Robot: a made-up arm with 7 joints.
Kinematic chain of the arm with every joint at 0, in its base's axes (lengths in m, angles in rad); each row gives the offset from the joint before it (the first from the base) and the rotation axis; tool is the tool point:
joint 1: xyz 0 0 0.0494 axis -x
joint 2: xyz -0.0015 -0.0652 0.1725 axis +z
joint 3: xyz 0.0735 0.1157 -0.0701 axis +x
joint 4: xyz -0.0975 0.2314 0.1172 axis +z
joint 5: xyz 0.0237 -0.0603 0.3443 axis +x
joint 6: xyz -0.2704 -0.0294 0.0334 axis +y
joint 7: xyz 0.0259 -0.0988 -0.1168 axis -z
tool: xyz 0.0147 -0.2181 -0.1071
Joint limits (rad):
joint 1: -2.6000..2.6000
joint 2: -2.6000..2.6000
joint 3: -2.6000..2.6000
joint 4: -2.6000..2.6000
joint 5: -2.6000..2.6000
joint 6: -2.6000..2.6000
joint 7: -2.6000..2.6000
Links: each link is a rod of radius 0.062 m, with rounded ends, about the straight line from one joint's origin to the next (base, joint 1, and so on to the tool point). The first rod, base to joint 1, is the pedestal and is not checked.
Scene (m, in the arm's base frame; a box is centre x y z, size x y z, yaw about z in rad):
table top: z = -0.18
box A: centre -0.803 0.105 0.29 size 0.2 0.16 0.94 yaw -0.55
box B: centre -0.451 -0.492 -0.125 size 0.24 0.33 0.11 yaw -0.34
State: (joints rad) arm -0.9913 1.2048 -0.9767 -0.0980 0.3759 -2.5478 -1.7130
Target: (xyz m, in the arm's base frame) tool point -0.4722 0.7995 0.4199
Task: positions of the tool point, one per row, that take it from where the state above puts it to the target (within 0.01 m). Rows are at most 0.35 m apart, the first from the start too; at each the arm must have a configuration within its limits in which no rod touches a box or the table.
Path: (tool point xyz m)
1: -0.7936 -0.3357 0.4666
2: -0.6565 -0.1391 0.6810
3: -0.4268 0.0450 0.8266
4: -0.1354 0.1943 0.8742
5: -0.2721 0.3230 0.8421
6: -0.3850 0.4830 0.7539
7: -0.4554 0.6505 0.6093
8: -0.4722 0.7995 0.4199

